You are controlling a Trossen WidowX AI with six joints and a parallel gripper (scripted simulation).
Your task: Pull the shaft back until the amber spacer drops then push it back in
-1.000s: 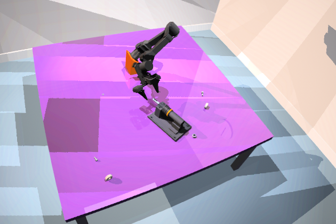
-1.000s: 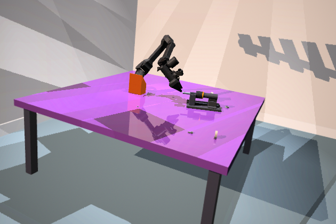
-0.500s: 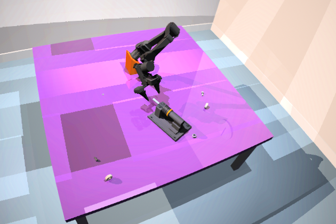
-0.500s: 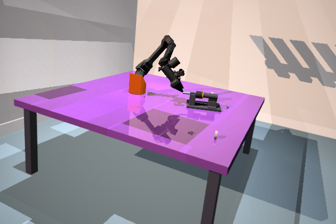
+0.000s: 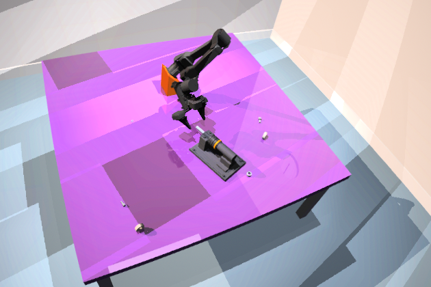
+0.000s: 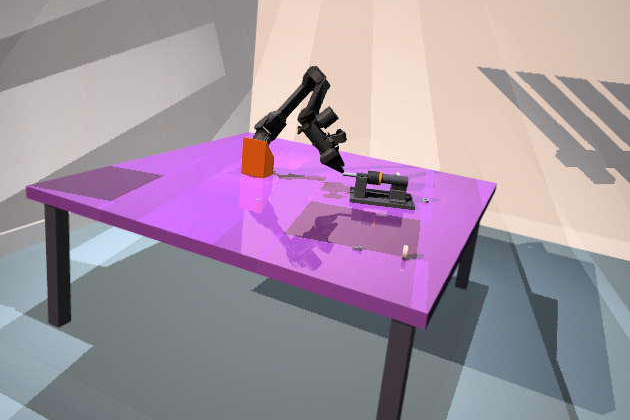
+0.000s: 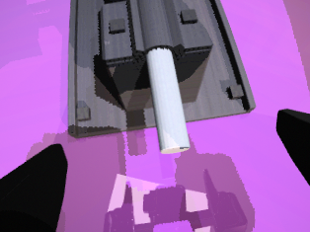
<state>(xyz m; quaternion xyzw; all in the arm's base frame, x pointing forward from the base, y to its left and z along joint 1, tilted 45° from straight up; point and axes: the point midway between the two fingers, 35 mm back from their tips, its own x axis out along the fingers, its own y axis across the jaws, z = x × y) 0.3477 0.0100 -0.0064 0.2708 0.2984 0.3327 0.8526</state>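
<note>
My gripper tip is 90 mm short of the silver shaft, 40 mm to the right of it and 20 mm above it. From my gripper tip the other things lie so: screw (410 mm to the right, 250 mm ahead, 90 mm below); then black fixture (140 mm ahead, 60 mm to the left, 50 mm below); then amber spacer (120 mm ahead, 50 mm to the left, 20 mm below).
</note>
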